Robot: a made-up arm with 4 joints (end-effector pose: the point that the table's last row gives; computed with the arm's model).
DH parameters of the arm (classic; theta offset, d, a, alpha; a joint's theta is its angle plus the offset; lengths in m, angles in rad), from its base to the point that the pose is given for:
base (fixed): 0 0.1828 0 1.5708
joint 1: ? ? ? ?
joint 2: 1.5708 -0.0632 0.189 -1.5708
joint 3: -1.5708 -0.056 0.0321 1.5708
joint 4: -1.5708 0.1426 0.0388 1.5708
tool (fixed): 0 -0.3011 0 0
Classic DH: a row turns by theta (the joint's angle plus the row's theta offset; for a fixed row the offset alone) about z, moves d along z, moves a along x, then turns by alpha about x.
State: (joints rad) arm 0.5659 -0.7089 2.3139 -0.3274
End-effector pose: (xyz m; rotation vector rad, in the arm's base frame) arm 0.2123 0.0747 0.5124 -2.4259 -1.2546 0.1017
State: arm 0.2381 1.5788 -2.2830 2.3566
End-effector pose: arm -0.5189 0.5258 0.1298 1.0165 -0.1342 1.1928
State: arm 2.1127 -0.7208 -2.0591 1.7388
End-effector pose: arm -0.0935 -0.0039 -0.0468 -1.0721 0.4951 1.6446
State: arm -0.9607 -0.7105 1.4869 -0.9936
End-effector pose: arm 0.1257 0.2952 -0.1587 -0.3196 -0.5526 1.4988
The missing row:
joint 1: 0 -0.3383 -0.1199 1.5708
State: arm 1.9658 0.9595 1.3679 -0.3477
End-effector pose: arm 0.2735 -0.0832 -0.1164 -0.3038 -1.2156 -1.5487
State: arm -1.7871 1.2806 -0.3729 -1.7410
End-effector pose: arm 0.1848 -0.0154 0.2391 -1.3017 -0.1992 -0.0713
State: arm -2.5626 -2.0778 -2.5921 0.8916
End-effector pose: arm 0.0993 0.2908 -0.1730 -1.0585 -0.0144 0.4336
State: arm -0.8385 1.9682 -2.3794 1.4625
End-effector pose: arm 0.0213 0.6443 0.5126 1.2578 -0.2744 -0.2951
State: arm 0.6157 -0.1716 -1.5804 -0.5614
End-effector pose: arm -0.0284 0.4557 0.4179 1.6254 -0.7795 0.1830
